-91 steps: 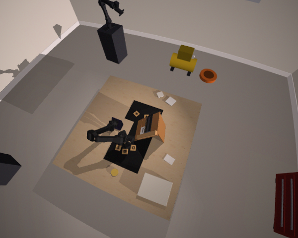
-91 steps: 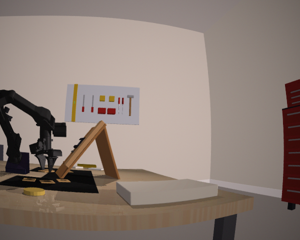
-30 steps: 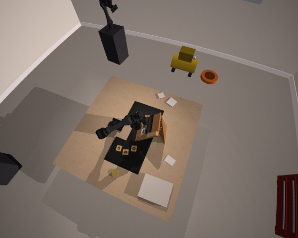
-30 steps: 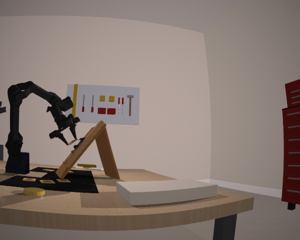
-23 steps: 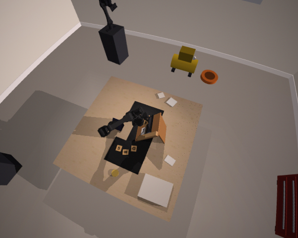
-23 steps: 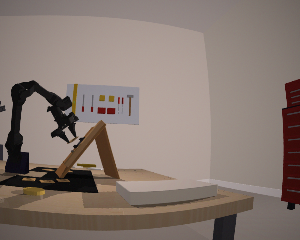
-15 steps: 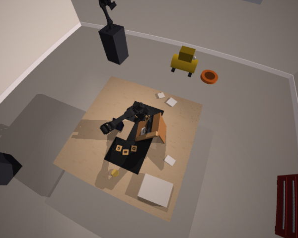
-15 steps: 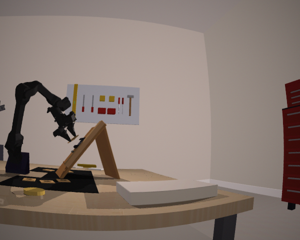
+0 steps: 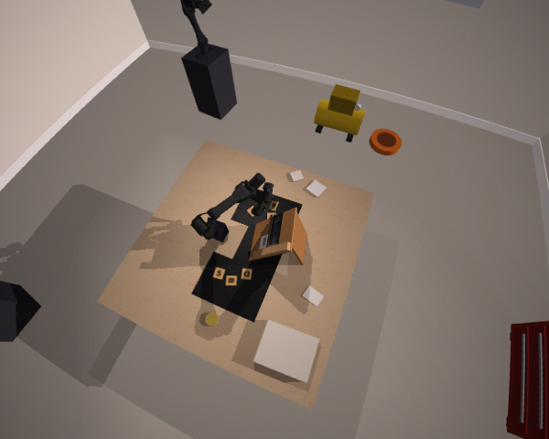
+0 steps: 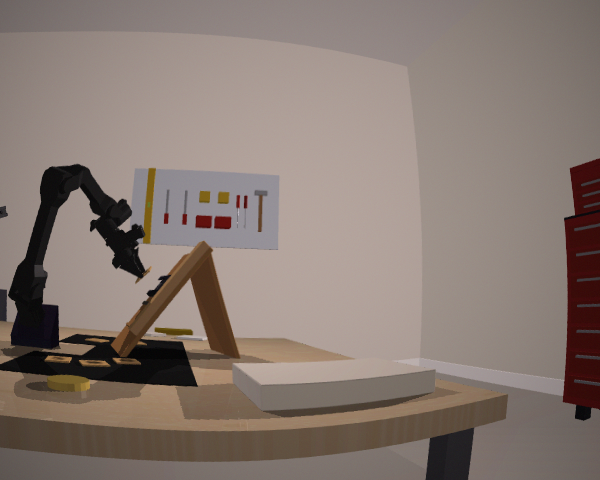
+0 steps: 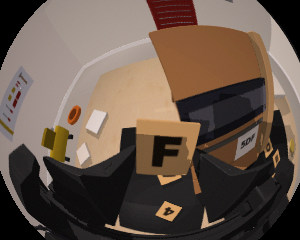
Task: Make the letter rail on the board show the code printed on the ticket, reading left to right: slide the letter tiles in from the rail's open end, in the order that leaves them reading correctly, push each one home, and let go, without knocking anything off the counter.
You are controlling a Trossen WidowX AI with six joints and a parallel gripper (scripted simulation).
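Now: the white ticket 40 mm ahead of my gripper tip, 170 mm to the right of it and 110 mm below it. The rest, counted from my gripper tip: black mat (80 mm behind, 210 mm to the right, 210 mm below); white slab (410 mm ahead, 600 mm to the right, 190 mm below).
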